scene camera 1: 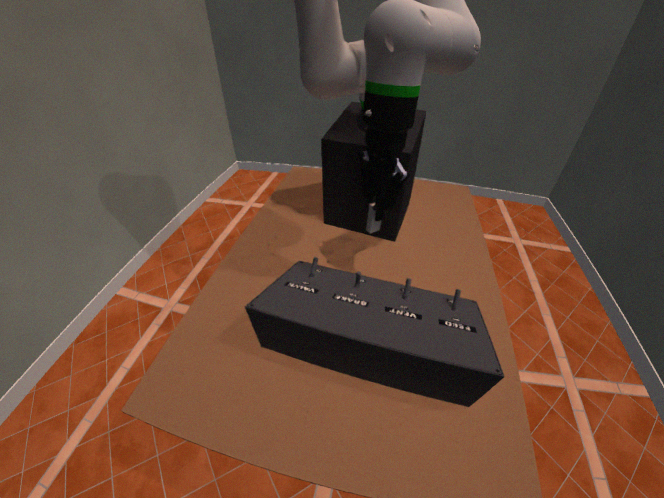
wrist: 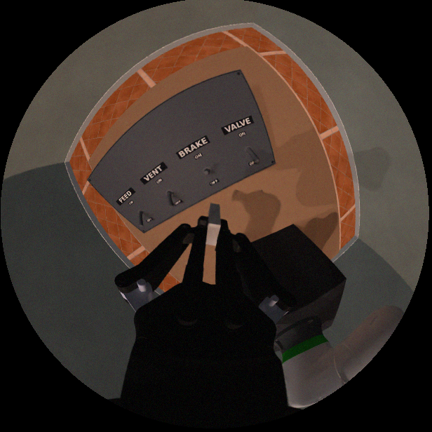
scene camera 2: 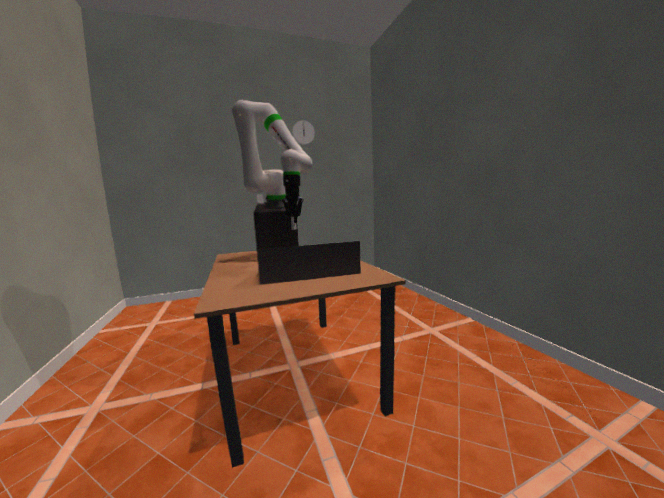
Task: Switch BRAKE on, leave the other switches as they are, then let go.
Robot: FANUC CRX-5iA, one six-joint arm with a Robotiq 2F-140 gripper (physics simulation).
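Places are measured from the arm's base along level axes (x down, y right, z back), in centimetres.
Pixels of known places: gripper, between the fingertips: (scene camera 1: 372, 230) (scene camera 2: 294, 229); arm's base, origin of its link: (scene camera 2: 277, 206).
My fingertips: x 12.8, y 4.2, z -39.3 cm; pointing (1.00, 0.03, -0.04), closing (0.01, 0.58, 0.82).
Observation:
Ahead of a thing's pixels: the offset from my fingertips to its top centre. Level surfaces: height alone.
The dark switch box (scene camera 1: 343, 324) (scene camera 2: 327, 261) (wrist: 170, 130) has four labelled levers. The BRAKE lever @[dx +8.5, dy +2.9, dz -5.5 cm] (scene camera 1: 357, 279) (wrist: 208, 171) looks shorter than the others, tilts differently from them, toward its ON side, and leaves its OFF mark uncovered in the wrist view. The VALVE lever @[dx +9.6, dy +14.1, dz -1.1 cm] (scene camera 1: 314, 266) (wrist: 252, 156), VENT lever @[dx +9.6, dy -9.0, dz -7.5 cm] (scene camera 1: 407, 288) (wrist: 172, 197) and FEED lever @[dx +9.6, dy -20.6, dz -10.6 cm] (scene camera 1: 456, 299) (wrist: 143, 219) lean toward OFF. My gripper (scene camera 1: 373, 218) (scene camera 2: 294, 224) (wrist: 212, 211) is shut and empty. It hangs behind and above the box's lever edge, apart from every lever.
The box stands on the brown table top @[dx +22.4 cm] (scene camera 1: 332, 428) (scene camera 2: 241, 292) (wrist: 300, 197). The black robot pedestal (scene camera 1: 343, 182) (scene camera 2: 276, 230) (wrist: 300, 260) stands behind the gripper, at the arm's base. Walls surround the table. In scene camera 2 the box's plain side hides the levers.

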